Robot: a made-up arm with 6 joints.
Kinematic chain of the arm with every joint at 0, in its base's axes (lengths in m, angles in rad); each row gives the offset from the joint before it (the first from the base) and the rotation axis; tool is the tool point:
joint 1: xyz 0 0 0.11 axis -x
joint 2: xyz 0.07 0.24 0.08 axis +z
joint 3: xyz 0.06 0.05 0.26 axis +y
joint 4: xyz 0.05 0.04 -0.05 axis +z
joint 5: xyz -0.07 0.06 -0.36 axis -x
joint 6: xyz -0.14 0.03 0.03 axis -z
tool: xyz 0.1 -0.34 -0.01
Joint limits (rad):
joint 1: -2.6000..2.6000
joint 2: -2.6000..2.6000
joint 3: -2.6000..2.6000
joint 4: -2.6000..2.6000
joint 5: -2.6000..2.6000
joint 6: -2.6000..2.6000
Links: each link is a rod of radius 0.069 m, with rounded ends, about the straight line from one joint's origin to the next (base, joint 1, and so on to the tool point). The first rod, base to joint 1, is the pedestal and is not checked.
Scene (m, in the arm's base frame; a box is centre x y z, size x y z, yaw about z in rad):
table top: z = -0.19
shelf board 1: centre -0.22 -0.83 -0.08 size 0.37 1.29 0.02 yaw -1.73
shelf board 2: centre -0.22 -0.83 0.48 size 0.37 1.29 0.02 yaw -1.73
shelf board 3: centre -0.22 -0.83 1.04 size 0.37 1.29 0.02 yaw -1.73
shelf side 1: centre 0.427 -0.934 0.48 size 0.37 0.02 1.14 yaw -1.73
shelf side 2: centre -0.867 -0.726 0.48 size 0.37 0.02 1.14 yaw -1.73
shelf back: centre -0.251 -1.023 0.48 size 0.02 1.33 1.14 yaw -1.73
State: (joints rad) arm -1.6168 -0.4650 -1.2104 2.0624 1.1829 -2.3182
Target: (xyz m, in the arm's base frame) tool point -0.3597 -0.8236 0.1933
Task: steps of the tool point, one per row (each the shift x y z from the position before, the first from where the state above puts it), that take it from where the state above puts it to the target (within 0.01 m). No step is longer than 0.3 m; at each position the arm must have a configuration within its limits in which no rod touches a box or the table.
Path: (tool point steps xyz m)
1: -0.1851 0.1843 0.0963
2: -0.2217 0.0501 0.1551
3: -0.2191 -0.0931 0.1349
4: -0.1806 -0.1964 0.0467
5: -0.1168 -0.2276 -0.0739
6: -0.0426 -0.1818 -0.1811
7: -0.0501 -0.1280 0.0172
8: -0.0178 -0.1335 0.0017
9: 0.0062 -0.1228 -0.0189

